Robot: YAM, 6 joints.
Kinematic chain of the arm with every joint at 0, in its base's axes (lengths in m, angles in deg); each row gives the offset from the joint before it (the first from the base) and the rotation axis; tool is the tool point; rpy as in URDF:
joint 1: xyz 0 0 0.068 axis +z
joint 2: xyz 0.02 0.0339 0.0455 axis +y
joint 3: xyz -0.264 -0.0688 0 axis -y
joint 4: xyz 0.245 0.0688 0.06 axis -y
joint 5: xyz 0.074 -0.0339 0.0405 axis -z
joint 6: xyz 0.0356 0 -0.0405 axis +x
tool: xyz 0 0 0 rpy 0 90 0
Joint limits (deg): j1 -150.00..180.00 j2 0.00..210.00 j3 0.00..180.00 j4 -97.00..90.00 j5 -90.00..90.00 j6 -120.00..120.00
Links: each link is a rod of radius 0.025 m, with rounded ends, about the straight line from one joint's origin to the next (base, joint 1, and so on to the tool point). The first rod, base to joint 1, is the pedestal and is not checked.
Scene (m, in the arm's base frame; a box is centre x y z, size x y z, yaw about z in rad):
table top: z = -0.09
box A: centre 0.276 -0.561 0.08 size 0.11 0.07 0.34 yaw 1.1
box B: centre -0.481 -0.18 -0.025 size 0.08 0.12 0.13 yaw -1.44
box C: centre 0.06 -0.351 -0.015 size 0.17 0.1 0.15 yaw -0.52
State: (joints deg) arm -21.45 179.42 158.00 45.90 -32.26 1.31
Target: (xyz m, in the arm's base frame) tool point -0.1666 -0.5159 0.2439
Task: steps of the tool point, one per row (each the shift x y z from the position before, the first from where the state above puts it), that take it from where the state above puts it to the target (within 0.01 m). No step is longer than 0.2 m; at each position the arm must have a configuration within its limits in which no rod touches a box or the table.
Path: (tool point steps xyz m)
1: -0.0737 -0.1260 0.1036
2: -0.1122 -0.0902 0.1000
3: -0.1336 -0.0427 0.0930
4: -0.1350 0.0086 0.0828
5: -0.1166 0.0555 0.0699
6: -0.0820 0.0909 0.0548
7: -0.0260 -0.0817 -0.0759
8: -0.0284 -0.0622 -0.0926
9: -0.0276 -0.0398 -0.1050
10: -0.0236 -0.0161 -0.1124

